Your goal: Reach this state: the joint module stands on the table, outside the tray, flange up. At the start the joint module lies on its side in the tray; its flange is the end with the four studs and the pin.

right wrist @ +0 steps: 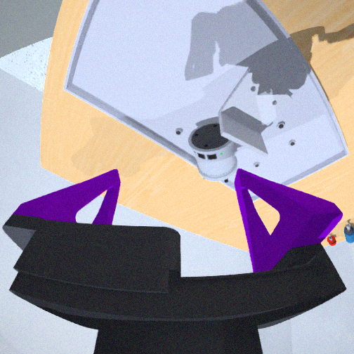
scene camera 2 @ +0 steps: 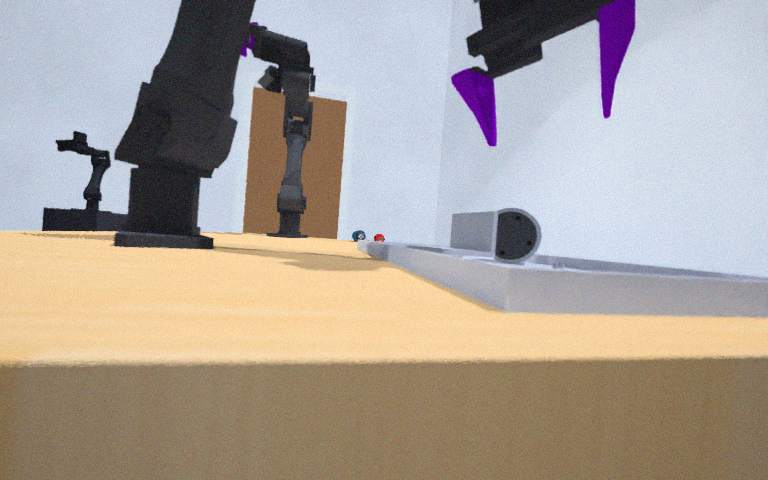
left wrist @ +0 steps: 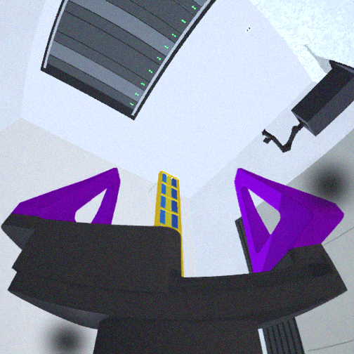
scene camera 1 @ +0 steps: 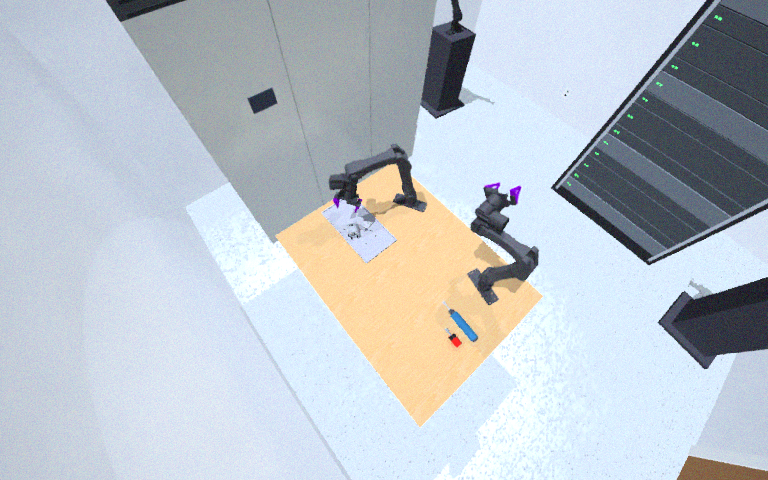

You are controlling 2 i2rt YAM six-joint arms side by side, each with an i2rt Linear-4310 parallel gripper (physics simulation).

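Observation:
The joint module, a light grey cylinder with a dark end cap, lies on its side in the tray. In scene camera 2 its dark cap faces the camera; the flange with studs and pin is hidden. My right gripper is open and empty, above the tray and apart from the module. My left gripper is open and empty, raised beyond the table's edge and far from the tray; its wrist view shows walls and a rack.
A grey angled bracket stands in the tray beside the module, with several small screws around it. A blue screwdriver and a red-handled tool lie far from the tray, near the left arm's base.

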